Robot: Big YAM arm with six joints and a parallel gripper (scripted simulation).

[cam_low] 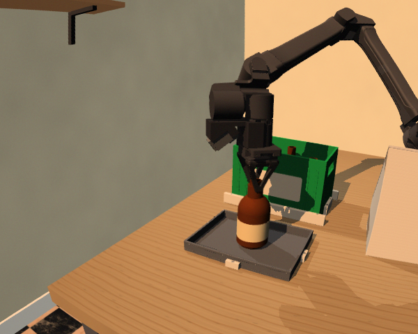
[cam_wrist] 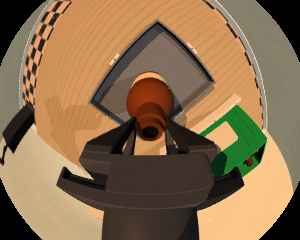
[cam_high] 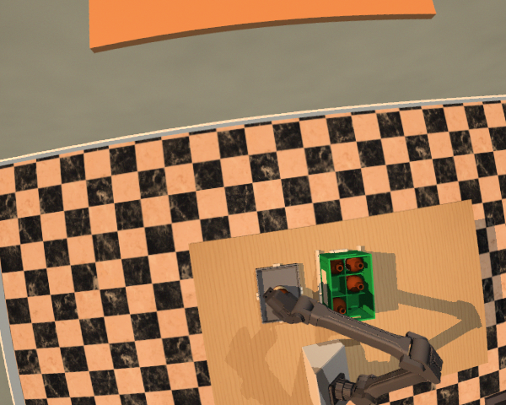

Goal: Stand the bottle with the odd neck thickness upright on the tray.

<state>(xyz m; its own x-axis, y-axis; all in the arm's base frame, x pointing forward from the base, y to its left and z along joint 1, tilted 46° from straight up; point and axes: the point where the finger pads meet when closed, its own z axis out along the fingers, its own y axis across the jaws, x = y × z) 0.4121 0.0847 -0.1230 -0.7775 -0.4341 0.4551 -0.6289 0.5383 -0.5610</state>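
Now: the dark grey tray 14 cm below my hand. The rest, counted from my hand: green crate 1 cm behind, 28 cm to the right, 7 cm below.
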